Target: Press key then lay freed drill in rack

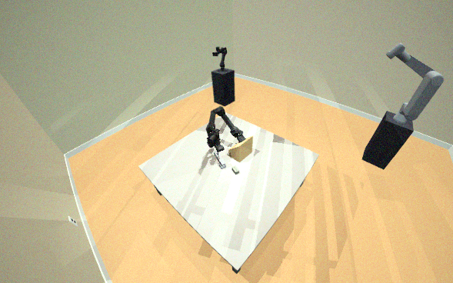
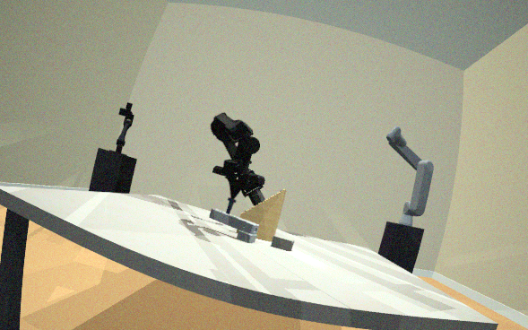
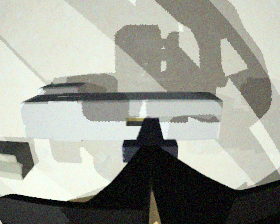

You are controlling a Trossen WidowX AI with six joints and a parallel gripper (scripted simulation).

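My gripper tip is 3 cm above the dark key. From my gripper tip the other things lie so: dark block (1 cm behind, 21 cm to the left, 11 cm below); then drill (1 cm ahead, 5 cm to the left, 8 cm below); then grey fixture block (1 cm ahead, 3 cm to the left, 9 cm below).
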